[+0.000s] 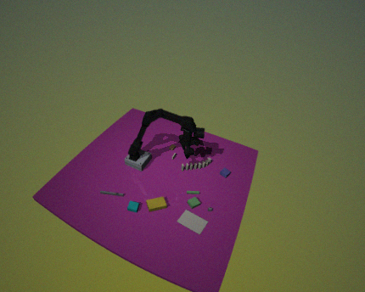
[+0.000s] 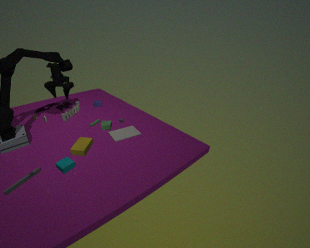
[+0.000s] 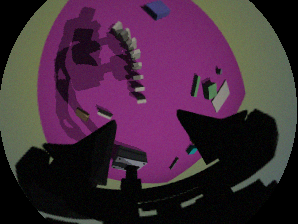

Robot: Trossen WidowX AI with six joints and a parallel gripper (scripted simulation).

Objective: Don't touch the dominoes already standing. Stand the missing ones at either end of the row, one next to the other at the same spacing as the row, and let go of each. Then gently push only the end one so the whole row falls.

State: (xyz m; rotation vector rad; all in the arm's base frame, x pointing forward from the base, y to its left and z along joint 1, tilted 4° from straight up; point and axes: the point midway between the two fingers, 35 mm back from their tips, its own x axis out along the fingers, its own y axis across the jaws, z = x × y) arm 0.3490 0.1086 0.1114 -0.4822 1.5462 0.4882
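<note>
Now: the brown piece 18 cm to the left of my gripper tip, 16 cm behind it and 15 cm below it. Also, from my gripper tip: blue block 30 cm ahead, 14 cm below, 10 cm to the left; then green block 25 cm to the right, 17 cm ahead, 14 cm below; then green stick 17 cm to the right, 15 cm below, 14 cm ahead.
</note>
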